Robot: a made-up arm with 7 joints.
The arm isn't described. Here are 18 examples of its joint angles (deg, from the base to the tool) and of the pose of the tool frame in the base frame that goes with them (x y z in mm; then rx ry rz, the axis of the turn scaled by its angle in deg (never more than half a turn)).
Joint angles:
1: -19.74 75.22 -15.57 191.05 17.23 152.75 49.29
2: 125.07 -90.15 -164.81 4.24 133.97 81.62 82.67
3: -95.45 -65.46 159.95 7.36 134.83 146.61 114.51
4: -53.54 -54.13 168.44 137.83 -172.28 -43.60 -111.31
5: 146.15 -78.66 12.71 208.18 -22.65 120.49 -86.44
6: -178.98 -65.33 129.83 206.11 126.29 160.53 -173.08
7: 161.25 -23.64 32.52 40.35 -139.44 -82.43 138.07
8: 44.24 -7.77 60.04 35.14 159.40 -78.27 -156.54
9: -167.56 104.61 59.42 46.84 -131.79 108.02 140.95
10: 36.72 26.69 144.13 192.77 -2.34 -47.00 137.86
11: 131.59 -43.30 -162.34 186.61 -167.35 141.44 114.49
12: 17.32 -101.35 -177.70 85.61 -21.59 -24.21 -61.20
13: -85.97 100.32 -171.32 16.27 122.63 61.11 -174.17
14: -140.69 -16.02 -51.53 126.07 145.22 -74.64 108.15
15: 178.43 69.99 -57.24 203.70 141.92 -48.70 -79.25
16: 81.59 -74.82 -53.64 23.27 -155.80 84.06 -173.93
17: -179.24 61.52 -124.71 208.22 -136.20 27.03 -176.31
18: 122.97 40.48 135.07 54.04 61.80 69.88 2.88
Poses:
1: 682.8 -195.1 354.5 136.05 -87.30 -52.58
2: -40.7 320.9 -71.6 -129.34 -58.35 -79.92
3: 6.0 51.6 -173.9 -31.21 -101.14 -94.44
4: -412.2 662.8 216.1 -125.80 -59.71 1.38
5: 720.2 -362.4 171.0 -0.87 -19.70 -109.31
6: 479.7 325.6 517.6 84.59 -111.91 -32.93
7: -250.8 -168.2 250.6 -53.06 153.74 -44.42
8: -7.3 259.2 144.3 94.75 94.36 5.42
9: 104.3 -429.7 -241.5 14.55 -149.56 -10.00
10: 593.3 180.6 707.0 82.83 51.00 99.89
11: 115.8 -312.7 878.9 -99.56 -51.49 42.86
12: -344.0 -190.5 -541.6 127.18 -109.96 8.20
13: -122.2 193.0 552.8 46.64 -49.47 -100.34
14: -238.5 269.1 744.4 49.58 -125.86 -73.22
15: -676.9 -50.7 590.8 -30.75 -50.51 -8.19
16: 441.4 154.6 360.2 -46.58 72.07 -89.25
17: -847.2 -289.5 378.6 76.90 -26.71 -32.06
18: -105.8 -499.3 470.0 -52.82 89.03 -79.18
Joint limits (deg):
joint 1: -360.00..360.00
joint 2: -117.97..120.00
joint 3: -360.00..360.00
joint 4: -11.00..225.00
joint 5: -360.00..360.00
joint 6: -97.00..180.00
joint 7: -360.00..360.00
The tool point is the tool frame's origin. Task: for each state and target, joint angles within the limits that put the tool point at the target. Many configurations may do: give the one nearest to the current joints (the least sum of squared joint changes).
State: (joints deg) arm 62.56 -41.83 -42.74 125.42 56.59 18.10 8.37
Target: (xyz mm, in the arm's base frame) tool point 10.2 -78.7 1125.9
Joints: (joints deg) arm 57.45 -27.39 -4.66 137.13 54.32 29.91 8.37
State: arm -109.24 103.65 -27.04 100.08 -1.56 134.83 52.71
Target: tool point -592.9 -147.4 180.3
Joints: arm -117.10 67.55 -68.09 103.89 -14.76 143.29 52.71
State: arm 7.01 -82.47 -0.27 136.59 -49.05 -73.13 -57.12
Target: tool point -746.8 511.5 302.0
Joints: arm -26.73 -90.34 6.07 146.13 -42.25 -31.40 -57.12
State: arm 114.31 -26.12 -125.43 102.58 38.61 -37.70 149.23
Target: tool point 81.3 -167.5 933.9
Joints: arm 101.29 7.96 -147.24 124.64 47.42 -73.72 149.23
